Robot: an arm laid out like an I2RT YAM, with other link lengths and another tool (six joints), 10 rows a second.
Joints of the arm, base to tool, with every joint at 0 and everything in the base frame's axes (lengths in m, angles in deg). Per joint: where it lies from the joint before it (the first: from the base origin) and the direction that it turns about. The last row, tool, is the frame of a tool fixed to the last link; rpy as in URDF.
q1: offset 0 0 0.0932 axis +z
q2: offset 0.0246 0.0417 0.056 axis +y
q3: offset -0.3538 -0.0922 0 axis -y
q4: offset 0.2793 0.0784 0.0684 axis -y
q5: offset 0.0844 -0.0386 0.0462 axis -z
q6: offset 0.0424 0 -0.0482 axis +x
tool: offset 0.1 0.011 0 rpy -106.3 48.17 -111.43
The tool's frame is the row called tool.
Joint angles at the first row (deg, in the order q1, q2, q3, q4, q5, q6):
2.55 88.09 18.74 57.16 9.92 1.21
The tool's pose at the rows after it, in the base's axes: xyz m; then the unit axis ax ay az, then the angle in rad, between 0 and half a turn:
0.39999, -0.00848, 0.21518, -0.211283, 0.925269, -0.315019, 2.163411
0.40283, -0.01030, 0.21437, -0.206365, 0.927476, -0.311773, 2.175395
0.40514, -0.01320, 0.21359, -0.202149, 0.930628, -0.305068, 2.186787
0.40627, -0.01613, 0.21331, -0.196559, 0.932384, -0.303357, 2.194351
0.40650, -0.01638, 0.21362, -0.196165, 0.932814, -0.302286, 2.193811
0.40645, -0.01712, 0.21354, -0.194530, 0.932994, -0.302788, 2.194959
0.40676, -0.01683, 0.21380, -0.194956, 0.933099, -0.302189, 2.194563
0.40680, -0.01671, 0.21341, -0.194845, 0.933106, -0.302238, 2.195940
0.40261, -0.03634, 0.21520, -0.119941, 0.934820, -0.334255, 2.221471
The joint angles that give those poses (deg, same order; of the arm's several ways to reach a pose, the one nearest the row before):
2.24 87.79 19.89 54.41 9.80 1.84
2.03 87.96 20.68 53.05 9.99 2.35
1.45 87.97 21.48 51.41 9.53 3.00
1.05 87.98 21.89 50.58 9.58 3.41
0.97 87.94 21.97 50.45 9.45 3.50
0.90 87.95 21.98 50.43 9.56 3.56
0.92 87.93 22.06 50.32 9.50 3.58
0.97 87.98 22.06 50.29 9.58 3.59
0.97 87.97 21.51 51.39 17.51 6.38

